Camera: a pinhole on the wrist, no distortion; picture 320 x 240 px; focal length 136.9 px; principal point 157.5 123.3 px. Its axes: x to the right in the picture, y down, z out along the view. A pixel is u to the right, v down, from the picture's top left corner.
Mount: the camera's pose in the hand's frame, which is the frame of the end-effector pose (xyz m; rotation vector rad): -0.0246 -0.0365 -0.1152 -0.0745 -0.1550 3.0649
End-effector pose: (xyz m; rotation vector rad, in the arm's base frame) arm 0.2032 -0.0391 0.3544 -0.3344 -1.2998 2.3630
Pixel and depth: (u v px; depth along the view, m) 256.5 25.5 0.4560
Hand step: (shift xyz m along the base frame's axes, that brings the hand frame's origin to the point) 0.1043 -0.5582 -0.0319
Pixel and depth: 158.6 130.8 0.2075
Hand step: 0.0141 -0.0523 0.1059
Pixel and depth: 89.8 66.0 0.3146
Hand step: -0.2087 -0.1287 0.0718
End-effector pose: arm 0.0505 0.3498 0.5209 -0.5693 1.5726 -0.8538
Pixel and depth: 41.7 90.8 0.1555
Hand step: 0.0269 -0.1025 -0.0444
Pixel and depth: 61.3 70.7 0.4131
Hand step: 0.2770 -0.2255 -0.2139
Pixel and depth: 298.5 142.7 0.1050
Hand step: 0.0030 0.0769 0.1286
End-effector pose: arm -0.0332 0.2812 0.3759 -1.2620 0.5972 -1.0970
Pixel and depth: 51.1 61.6 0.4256
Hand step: 0.4409 -0.1176 0.0641
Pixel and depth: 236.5 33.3 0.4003
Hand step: 0.2167 0.3495 -0.1659
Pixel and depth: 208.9 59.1 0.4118
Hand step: 0.2276 0.2950 -0.0777
